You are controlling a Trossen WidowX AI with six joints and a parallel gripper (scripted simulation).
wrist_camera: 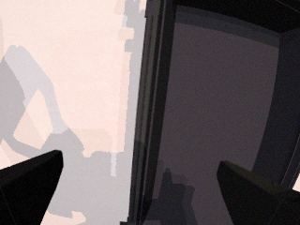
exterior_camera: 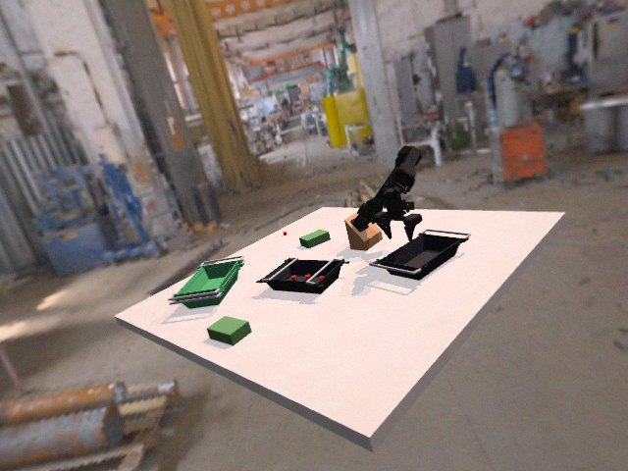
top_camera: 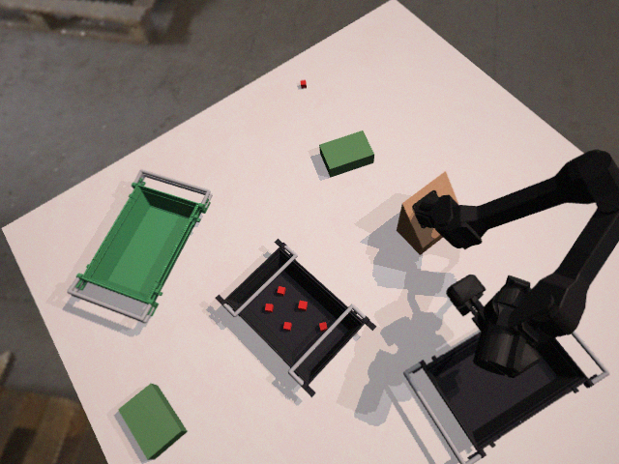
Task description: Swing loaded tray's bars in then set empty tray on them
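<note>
Now: gripper tip 80 mm to the right of the black tray, 40 mm above it and 10 mm short of it.
</note>
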